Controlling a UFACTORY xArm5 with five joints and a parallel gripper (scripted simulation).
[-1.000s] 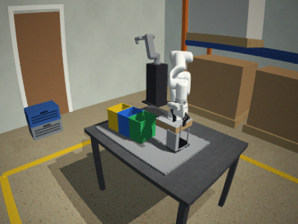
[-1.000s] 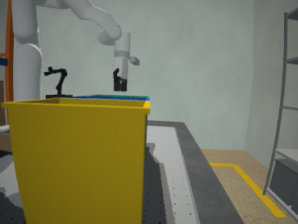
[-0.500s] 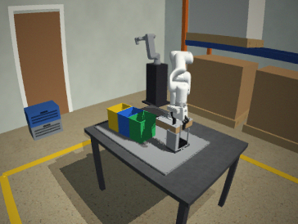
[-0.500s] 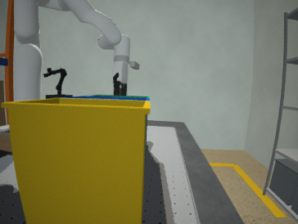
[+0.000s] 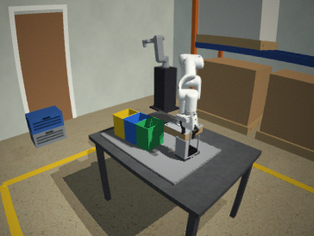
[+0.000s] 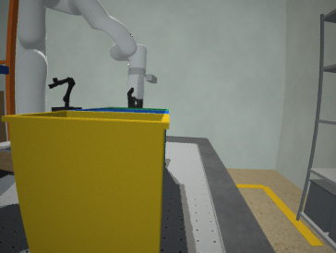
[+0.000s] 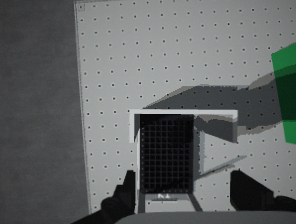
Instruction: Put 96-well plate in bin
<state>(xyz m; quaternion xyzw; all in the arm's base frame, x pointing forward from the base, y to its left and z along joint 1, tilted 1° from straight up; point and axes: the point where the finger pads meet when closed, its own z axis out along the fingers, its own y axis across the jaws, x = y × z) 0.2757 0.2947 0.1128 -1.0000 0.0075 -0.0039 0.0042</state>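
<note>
Right now my hand is 120 mm above the black 96-well plate. Round my hand: green bin (280 mm to the right, 100 mm ahead, 70 mm below); yellow bin (540 mm to the right, 140 mm ahead, 70 mm below); blue bin (410 mm to the right, 120 mm ahead, 70 mm below).
</note>
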